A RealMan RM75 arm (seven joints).
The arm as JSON. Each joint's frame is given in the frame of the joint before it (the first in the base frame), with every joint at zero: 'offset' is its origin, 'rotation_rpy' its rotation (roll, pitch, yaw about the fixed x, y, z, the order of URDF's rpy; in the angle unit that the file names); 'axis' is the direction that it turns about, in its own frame. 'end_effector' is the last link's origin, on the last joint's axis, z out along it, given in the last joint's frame.
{
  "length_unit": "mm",
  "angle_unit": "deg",
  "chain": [
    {
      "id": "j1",
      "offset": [
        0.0,
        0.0,
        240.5
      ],
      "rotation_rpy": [
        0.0,
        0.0,
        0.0
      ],
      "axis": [
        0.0,
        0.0,
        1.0
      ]
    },
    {
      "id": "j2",
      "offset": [
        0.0,
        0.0,
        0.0
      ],
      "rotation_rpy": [
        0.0,
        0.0,
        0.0
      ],
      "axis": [
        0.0,
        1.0,
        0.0
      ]
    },
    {
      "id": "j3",
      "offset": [
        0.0,
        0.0,
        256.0
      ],
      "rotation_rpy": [
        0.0,
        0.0,
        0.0
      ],
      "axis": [
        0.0,
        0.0,
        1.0
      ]
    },
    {
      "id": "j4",
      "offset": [
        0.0,
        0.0,
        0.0
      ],
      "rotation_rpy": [
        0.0,
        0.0,
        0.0
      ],
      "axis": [
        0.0,
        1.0,
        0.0
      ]
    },
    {
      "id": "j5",
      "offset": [
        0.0,
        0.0,
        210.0
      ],
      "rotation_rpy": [
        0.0,
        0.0,
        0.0
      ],
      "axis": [
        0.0,
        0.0,
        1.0
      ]
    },
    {
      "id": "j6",
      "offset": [
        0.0,
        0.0,
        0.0
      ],
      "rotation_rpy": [
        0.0,
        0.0,
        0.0
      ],
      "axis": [
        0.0,
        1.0,
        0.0
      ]
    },
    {
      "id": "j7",
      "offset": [
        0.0,
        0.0,
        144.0
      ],
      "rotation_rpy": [
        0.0,
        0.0,
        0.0
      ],
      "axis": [
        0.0,
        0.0,
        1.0
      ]
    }
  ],
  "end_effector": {
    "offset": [
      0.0,
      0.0,
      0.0
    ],
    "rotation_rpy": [
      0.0,
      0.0,
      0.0
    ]
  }
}
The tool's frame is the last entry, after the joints.
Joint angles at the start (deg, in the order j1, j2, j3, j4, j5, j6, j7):
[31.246 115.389 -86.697 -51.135 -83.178 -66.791 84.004]
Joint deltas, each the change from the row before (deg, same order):
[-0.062 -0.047 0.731 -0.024 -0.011 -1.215 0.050]
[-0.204 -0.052 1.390 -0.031 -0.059 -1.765 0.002]
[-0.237 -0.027 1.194 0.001 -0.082 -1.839 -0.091]
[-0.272 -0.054 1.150 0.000 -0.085 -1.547 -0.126]
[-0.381 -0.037 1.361 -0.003 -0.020 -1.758 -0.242]
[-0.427 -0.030 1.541 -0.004 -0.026 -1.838 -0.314]
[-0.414 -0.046 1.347 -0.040 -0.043 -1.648 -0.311]
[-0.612 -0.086 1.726 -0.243 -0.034 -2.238 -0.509]
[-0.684 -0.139 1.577 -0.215 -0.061 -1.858 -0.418]
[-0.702 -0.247 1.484 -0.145 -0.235 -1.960 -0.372]
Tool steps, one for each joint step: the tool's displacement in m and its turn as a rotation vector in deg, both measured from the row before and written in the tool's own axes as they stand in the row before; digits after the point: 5 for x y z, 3 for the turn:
[-0.00113 0.00057 -0.00240 -0.548 -0.469 0.172]
[-0.00141 0.00011 -0.00468 -0.481 -0.812 0.302]
[-0.00079 0.00117 -0.00418 -0.712 -0.701 0.221]
[-0.00046 0.00064 -0.00439 -0.423 -0.626 0.179]
[-0.00045 0.00086 -0.00528 -0.398 -0.830 0.177]
[-0.00054 0.00078 -0.00596 -0.297 -0.938 0.128]
[-0.00042 0.00090 -0.00552 -0.265 -0.799 0.034]
[-0.00103 0.00166 -0.00754 -0.405 -1.070 -0.234]
[-0.00020 0.00129 -0.00780 -0.073 -0.855 -0.128]
[0.00060 0.00174 -0.00835 -0.198 -0.546 -0.096]

